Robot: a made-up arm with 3 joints. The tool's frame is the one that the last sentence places.
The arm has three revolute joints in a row. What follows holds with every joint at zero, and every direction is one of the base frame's. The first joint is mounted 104.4 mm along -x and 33.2 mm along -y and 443.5 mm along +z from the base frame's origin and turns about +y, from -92.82 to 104.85 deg. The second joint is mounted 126.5 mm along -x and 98.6 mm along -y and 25.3 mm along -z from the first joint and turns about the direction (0.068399, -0.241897, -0.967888), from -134.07 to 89.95 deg. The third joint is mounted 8.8 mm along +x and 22.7 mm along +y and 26.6 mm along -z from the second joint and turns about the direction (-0.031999, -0.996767, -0.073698), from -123.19 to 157.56 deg. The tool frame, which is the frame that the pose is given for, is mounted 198.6 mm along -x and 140.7 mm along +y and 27.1 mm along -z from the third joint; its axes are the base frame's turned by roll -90, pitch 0 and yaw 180 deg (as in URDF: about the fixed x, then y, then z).
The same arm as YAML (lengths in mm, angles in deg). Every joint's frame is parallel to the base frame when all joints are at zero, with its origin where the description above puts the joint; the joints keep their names.
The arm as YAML. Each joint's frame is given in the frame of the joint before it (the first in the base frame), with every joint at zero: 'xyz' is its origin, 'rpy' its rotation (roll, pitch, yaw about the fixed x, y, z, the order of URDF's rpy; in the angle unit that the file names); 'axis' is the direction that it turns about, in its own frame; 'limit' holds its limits. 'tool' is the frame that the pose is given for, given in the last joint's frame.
units:
  length: mm
  angle: deg
joints:
  - name: joint 1
    type: revolute
    origin:
      xyz: [-104.4, -33.2, 443.5]
      rpy: [0.0, 0.0, 0.0]
    axis: "+y"
    limit:
      lower: -92.82
      upper: 104.85
  - name: joint 2
    type: revolute
    origin:
      xyz: [-126.5, -98.6, -25.3]
      rpy: [0.0, 0.0, 0.0]
    axis: [0.068399, -0.241897, -0.967888]
    limit:
      lower: -134.07
      upper: 89.95
  - name: joint 3
    type: revolute
    origin:
      xyz: [8.8, 22.7, -26.6]
      rpy: [0.0, 0.0, 0.0]
    axis: [-0.031999, -0.996767, -0.073698]
    limit:
      lower: -123.19
      upper: 157.56
tool:
  origin:
    xyz: [-198.6, 140.7, -27.1]
    rpy: [-90.0, 0.0, 180.0]

